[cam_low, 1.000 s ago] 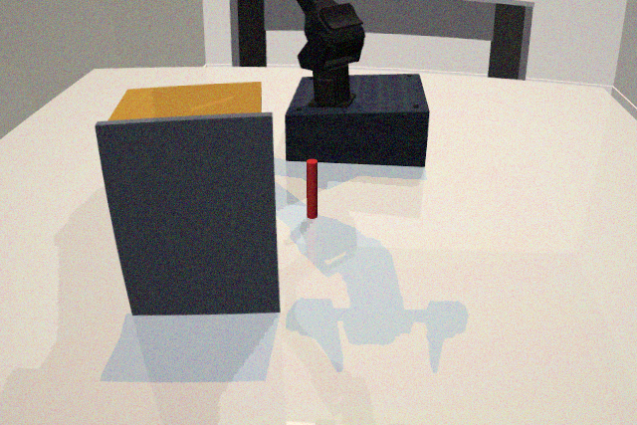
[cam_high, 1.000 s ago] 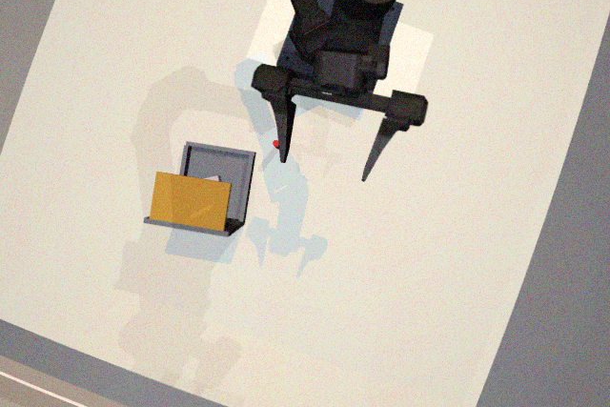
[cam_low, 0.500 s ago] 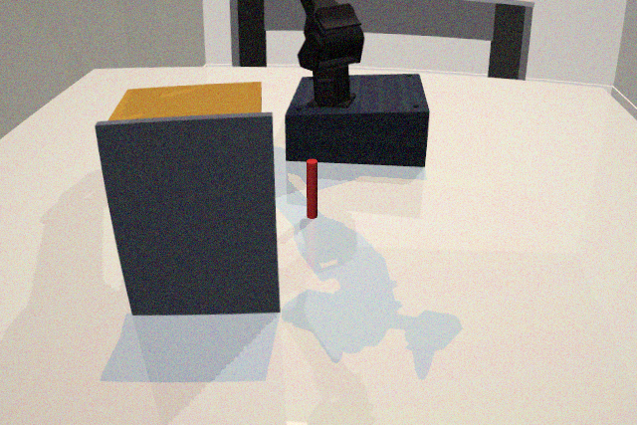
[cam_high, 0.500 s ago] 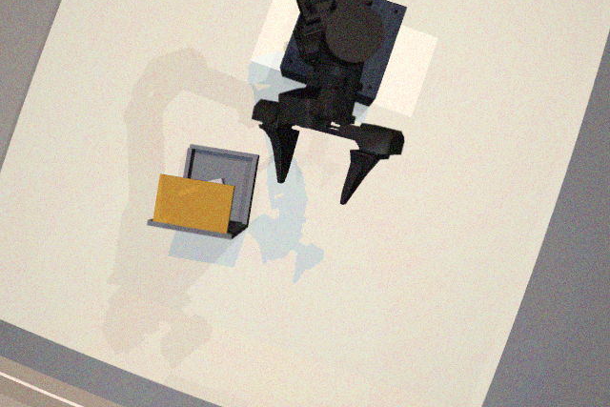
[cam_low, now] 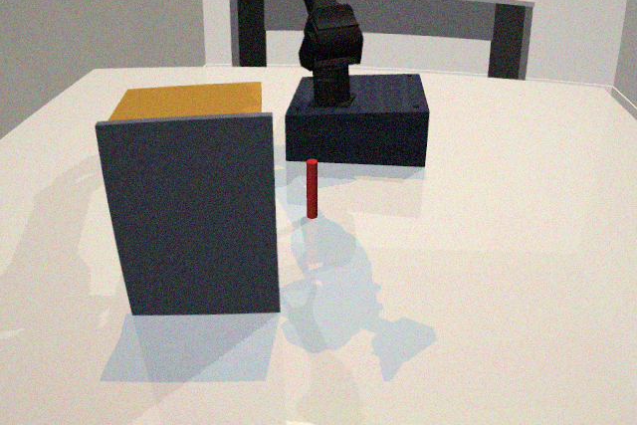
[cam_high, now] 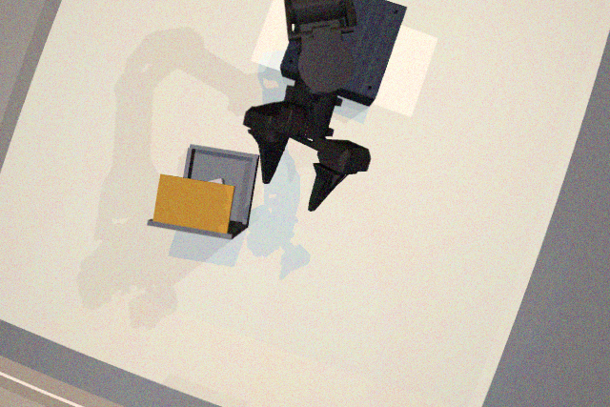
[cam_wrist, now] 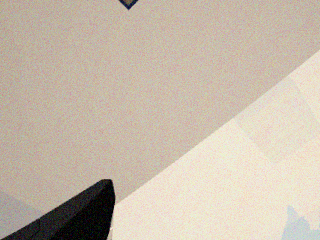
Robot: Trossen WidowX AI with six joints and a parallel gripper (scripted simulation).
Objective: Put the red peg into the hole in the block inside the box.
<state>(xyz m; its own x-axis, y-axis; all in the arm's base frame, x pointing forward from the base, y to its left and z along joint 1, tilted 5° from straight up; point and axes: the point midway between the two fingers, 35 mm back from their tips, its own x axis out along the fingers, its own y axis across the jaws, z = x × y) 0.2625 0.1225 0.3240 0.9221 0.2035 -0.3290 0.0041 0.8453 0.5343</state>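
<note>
Now: gripper tip 37 cm above the red peg, 8 cm to the left of it and 7 cm past it. From my gripper tip the other things lie so: dark back wall 30 cm below, 15 cm ahead, 13 cm to the right; orange roof 20 cm below, 15 cm to the right, 11 cm ahead.
</note>
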